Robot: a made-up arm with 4 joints.
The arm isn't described. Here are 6 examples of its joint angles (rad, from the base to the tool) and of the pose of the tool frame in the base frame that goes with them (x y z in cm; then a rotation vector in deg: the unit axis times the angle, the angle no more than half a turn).
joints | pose
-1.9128 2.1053 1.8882 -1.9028 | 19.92 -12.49 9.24 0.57 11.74 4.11
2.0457 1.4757 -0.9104 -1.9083 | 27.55 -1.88 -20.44 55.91 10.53 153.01
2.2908 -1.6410 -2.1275 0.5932 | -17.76 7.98 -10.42 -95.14 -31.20 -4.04
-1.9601 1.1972 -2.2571 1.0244 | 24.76 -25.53 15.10 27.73 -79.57 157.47
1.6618 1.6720 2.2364 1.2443 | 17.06 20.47 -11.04 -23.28 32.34 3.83
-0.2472 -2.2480 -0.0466 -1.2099 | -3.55 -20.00 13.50 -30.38 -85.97 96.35
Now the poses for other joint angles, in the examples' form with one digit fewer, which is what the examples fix.
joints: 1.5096 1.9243 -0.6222 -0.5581
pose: 36.3 11.8 0.1 -41.5 -72.1 -139.9
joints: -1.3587 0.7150 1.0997 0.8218
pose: 1.8 -12.0 47.3 123.1 -7.2 26.1
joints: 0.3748 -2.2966 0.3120 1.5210
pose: -1.6 -9.6 37.0 22.6 124.1 89.1
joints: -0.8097 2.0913 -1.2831 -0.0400
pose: 31.9 -12.4 15.8 7.4 -69.0 152.6
